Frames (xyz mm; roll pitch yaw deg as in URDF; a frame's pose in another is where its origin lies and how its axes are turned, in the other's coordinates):
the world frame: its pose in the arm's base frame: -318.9 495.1 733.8 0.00 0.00 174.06
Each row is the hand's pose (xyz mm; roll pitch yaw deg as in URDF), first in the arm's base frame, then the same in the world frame.
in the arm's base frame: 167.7 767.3 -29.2 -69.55 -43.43 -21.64
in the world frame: -455.8 -321.1 -763.0 -69.55 -43.43 164.30
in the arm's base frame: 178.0 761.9 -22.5 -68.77 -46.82 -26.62
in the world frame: -466.6 -316.8 -756.3 -68.77 -46.82 159.32
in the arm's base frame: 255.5 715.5 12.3 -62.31 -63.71 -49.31
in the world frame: -548.5 -278.7 -721.5 -62.31 -63.71 136.63
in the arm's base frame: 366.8 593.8 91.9 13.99 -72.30 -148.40
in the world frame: -671.8 -169.1 -641.9 13.99 -72.30 37.54
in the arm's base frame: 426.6 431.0 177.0 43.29 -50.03 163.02
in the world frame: -748.1 -13.4 -556.8 43.29 -50.03 -11.04
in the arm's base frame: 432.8 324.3 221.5 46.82 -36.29 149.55
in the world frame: -765.3 92.1 -512.3 46.82 -36.29 -24.51
